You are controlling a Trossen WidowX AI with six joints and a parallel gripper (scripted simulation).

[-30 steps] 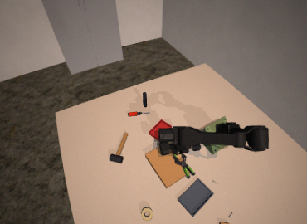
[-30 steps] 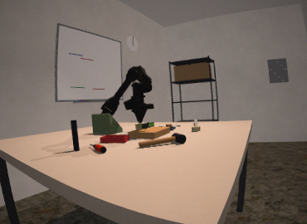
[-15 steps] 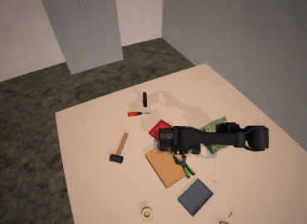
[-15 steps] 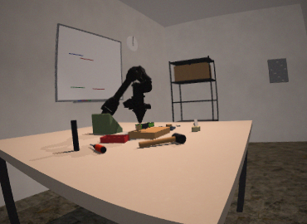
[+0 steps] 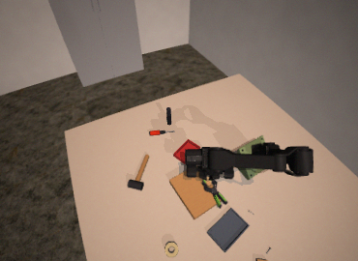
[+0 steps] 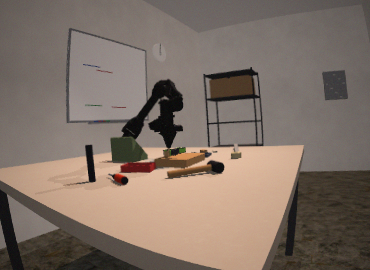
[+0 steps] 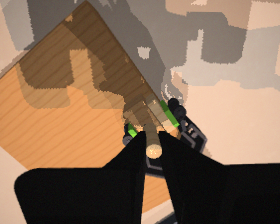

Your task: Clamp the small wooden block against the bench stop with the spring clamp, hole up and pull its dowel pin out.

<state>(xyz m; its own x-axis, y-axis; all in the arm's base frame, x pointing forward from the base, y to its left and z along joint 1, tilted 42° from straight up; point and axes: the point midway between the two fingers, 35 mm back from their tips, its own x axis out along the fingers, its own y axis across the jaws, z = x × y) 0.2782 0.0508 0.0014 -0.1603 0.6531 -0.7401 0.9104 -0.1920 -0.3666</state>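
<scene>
My hand is 4 cm above the dowel pin. Round my hand: red tray: 20 cm to the right, 9 cm below, 2 cm ahead; then wooden board: 9 cm below, 6 cm ahead, 1 cm to the left; then wooden block: 6 cm below.
</scene>
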